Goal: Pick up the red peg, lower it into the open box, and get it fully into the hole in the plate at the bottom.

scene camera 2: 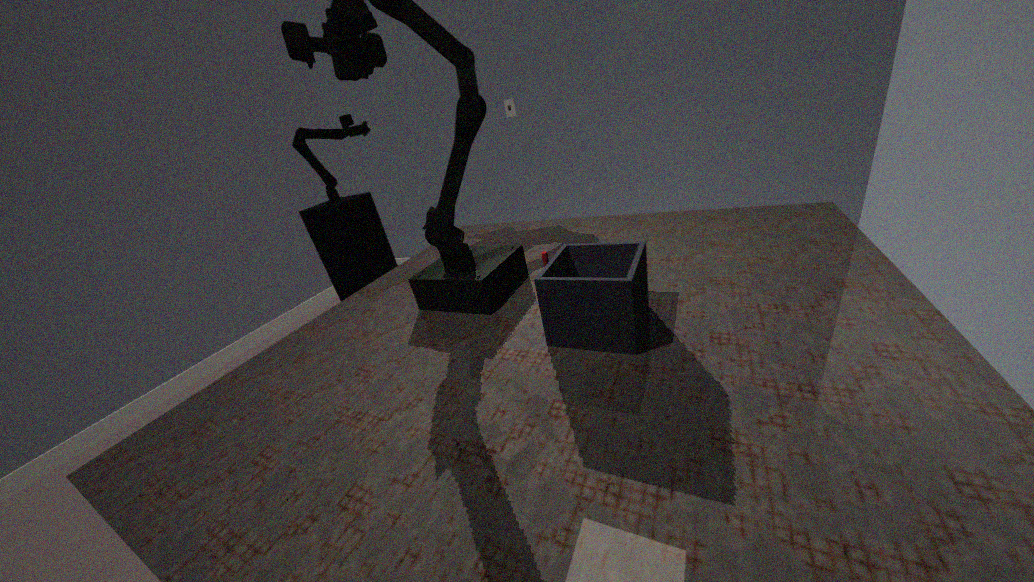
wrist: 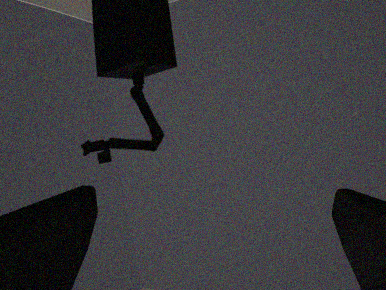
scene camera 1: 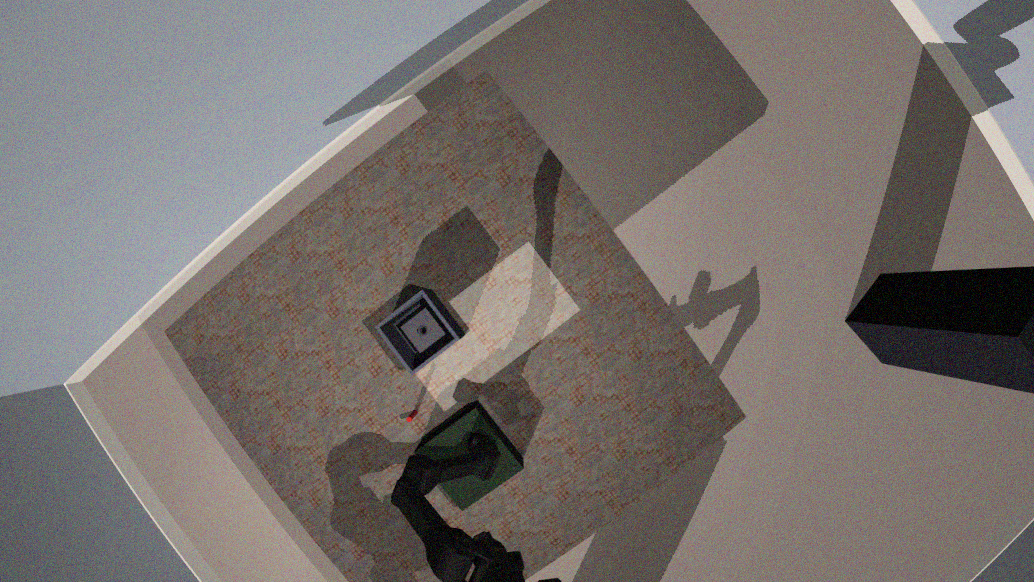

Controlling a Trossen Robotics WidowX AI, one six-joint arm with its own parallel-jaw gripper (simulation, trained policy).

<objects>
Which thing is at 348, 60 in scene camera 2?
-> The gripper.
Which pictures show the grey plate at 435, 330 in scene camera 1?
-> Scene camera 1 only.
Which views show the dark box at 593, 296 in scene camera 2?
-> Scene camera 2 and scene camera 1 only.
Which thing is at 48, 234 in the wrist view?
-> The gripper.
</objects>
